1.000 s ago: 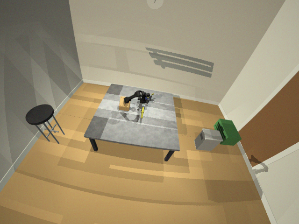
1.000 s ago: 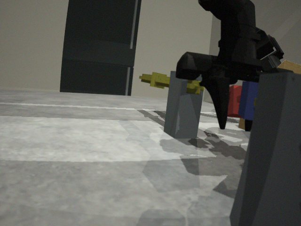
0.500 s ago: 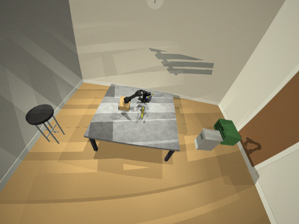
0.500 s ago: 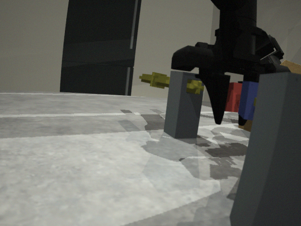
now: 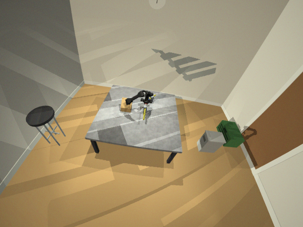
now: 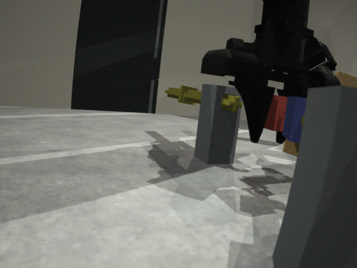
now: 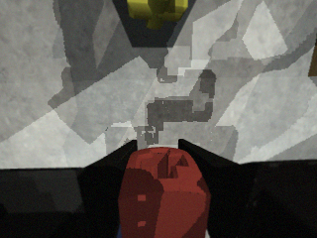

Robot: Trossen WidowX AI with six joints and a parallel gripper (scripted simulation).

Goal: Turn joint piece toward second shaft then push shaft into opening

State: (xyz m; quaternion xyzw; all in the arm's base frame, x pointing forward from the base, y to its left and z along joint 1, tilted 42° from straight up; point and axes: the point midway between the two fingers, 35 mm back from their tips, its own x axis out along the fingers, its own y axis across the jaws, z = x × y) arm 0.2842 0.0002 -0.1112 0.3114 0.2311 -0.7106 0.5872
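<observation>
The red square joint piece is 40 mm above my gripper tip and 20 mm to the left of it.
</observation>
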